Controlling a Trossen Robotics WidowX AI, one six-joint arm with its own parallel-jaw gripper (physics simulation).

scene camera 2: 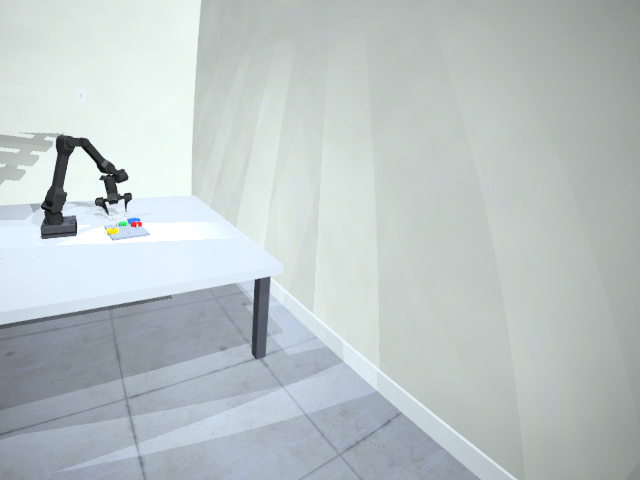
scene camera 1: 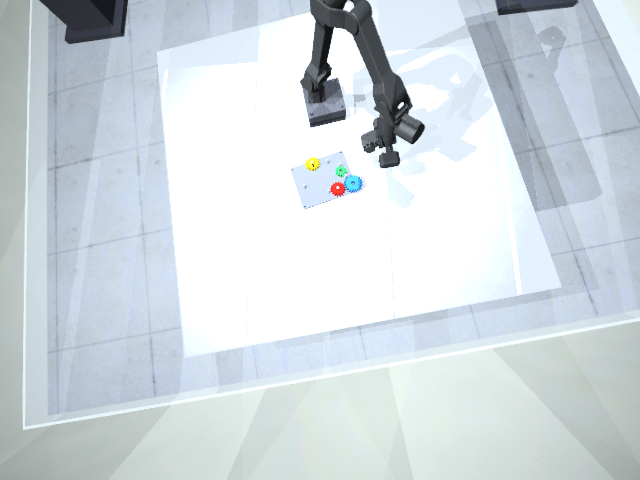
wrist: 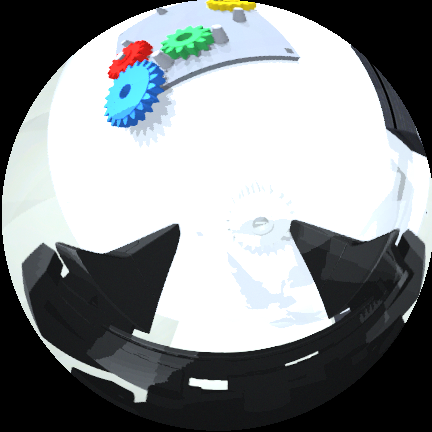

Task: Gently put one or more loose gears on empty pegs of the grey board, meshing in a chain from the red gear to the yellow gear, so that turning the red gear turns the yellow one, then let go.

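Places are measured from the arm's base along level axes (x up, y ahead, z left), in millimetres.
Pixels of known places: gripper, fingertip midpoint: point(scene camera 2: 117, 213) point(wrist: 236, 227); arm's base, link origin: point(scene camera 2: 54, 223) point(scene camera 1: 316, 95).
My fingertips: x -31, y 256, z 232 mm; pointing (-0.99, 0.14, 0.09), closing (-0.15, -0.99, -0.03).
Ahead of a thing's pixels: the offset from my fingertips to its top centre. "*": to the spot under its first point.
My gripper point(scene camera 1: 379, 150) point(scene camera 2: 117, 213) point(wrist: 236, 227) is open and empty, low over the table beside the board. A white gear {dx -8, dy -19, dz +0 mm} point(scene camera 2: 113, 217) point(wrist: 250, 207) lies on the table, ahead of the fingertips and nearer the right finger in the wrist view. The grey board {dx +6, dy +54, dz -229 mm} point(scene camera 1: 315, 196) point(scene camera 2: 129, 235) point(wrist: 267, 45) bears the red gear {dx +0, dy +104, dz -174 mm} point(scene camera 1: 336, 191) point(scene camera 2: 136, 224) point(wrist: 131, 57) and yellow gear {* dx -1, dy -1, dz -274 mm} point(scene camera 1: 309, 163) point(scene camera 2: 112, 231) point(wrist: 231, 5). The blue gear {dx +0, dy +89, dz -118 mm} point(scene camera 1: 353, 180) point(scene camera 2: 133, 220) point(wrist: 140, 85) overhangs the edge beside red. The green gear {dx +0, dy +38, dz -159 mm} point(scene camera 1: 337, 169) point(scene camera 2: 122, 223) point(wrist: 187, 46) is on the board; no peg shows in its hole.
A bare peg {dx +4, dy +85, dz -298 mm} point(scene camera 1: 305, 186) stands in the left part of the board, another peg {dx +4, dy -6, dz -208 mm} point(scene camera 1: 327, 161) point(wrist: 239, 14) stands near yellow, and a third peg {* dx -3, dy +11, dz -158 mm} point(wrist: 219, 33) stands beside green. The arm's base point(scene camera 1: 325, 108) point(scene camera 2: 58, 227) stands behind the board.
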